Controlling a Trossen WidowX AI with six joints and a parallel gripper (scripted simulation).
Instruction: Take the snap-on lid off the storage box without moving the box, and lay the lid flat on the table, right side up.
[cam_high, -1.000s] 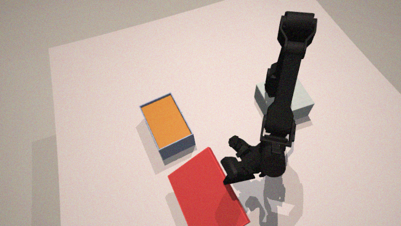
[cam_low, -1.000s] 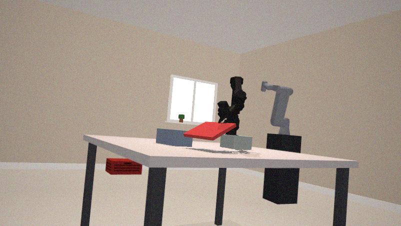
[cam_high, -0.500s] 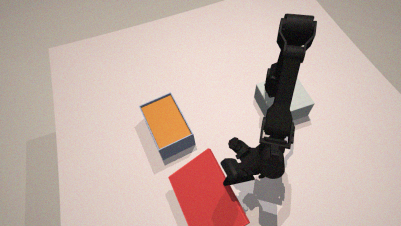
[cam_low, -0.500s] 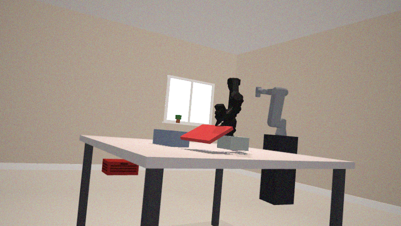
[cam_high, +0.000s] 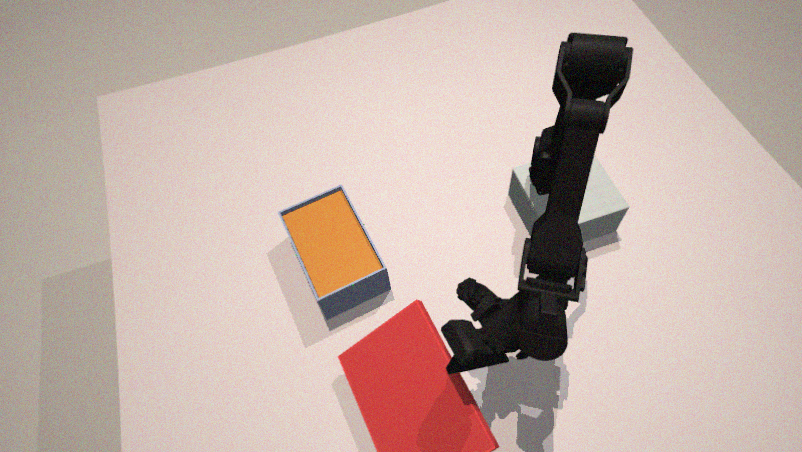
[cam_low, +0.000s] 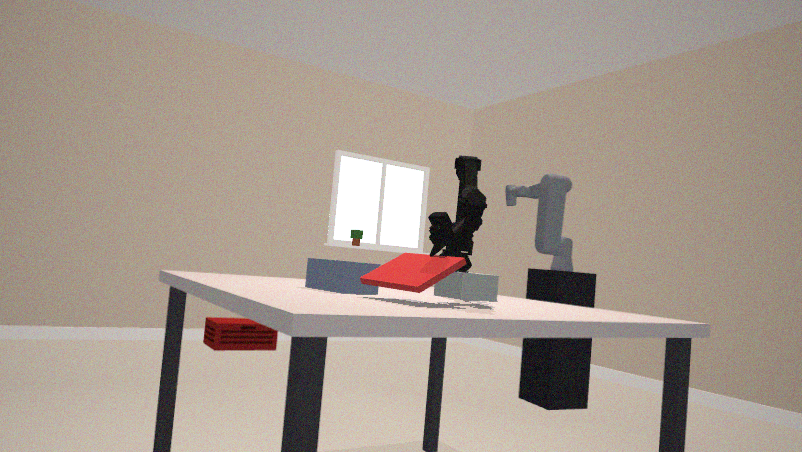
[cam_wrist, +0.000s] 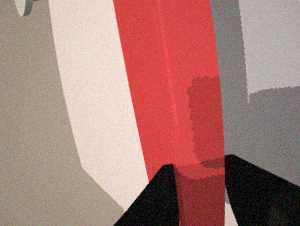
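The red lid lies 7 cm ahead of my gripper tip, 3 cm below it and 2 cm to the left of it. Round my gripper tip: blue-grey storage box 29 cm to the right, 16 cm ahead, 7 cm below.
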